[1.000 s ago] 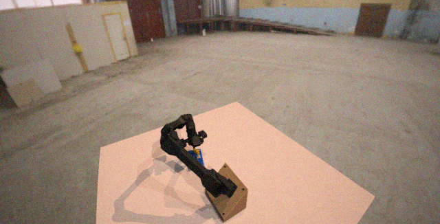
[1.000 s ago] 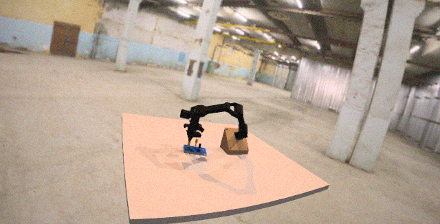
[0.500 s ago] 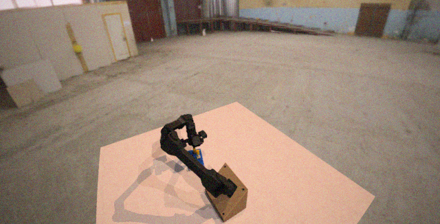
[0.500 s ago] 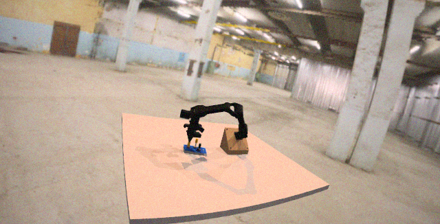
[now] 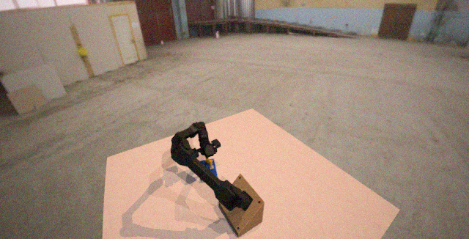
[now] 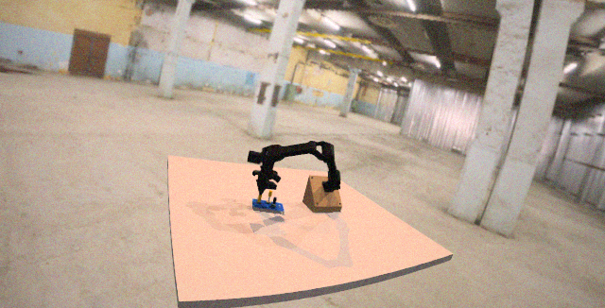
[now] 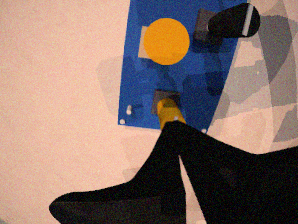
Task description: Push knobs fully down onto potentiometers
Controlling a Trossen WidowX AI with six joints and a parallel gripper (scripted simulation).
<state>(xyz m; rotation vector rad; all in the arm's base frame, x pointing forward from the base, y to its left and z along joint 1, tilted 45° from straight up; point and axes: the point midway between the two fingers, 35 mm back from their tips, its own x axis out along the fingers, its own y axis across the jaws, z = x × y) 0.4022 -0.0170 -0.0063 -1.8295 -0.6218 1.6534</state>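
The black knob is 60 mm behind my gripper tip and 50 mm to the left of it.
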